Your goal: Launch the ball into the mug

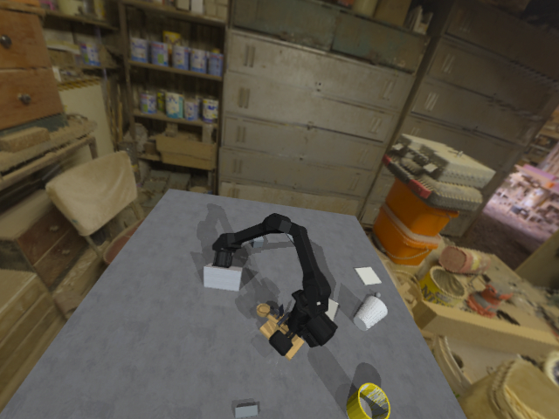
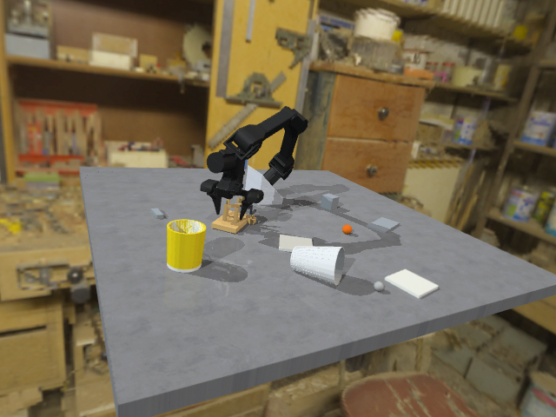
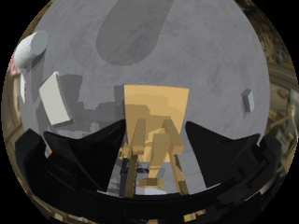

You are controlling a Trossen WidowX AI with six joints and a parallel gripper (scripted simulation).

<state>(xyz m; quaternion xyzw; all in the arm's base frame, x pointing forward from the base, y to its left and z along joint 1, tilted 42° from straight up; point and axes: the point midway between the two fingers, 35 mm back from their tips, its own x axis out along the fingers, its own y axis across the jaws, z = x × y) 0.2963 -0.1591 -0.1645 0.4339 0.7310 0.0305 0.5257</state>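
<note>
The small orange ball lies 39 cm to the left of my gripper tip, 8 cm ahead of it and 2 cm below it. Also, from my gripper tip: small grey block: 20 cm to the right, 11 cm behind, 3 cm below; yellow mug: 22 cm ahead, 17 cm to the right; wooden catapult: 6 cm to the left, 5 cm behind, 2 cm above.
</note>
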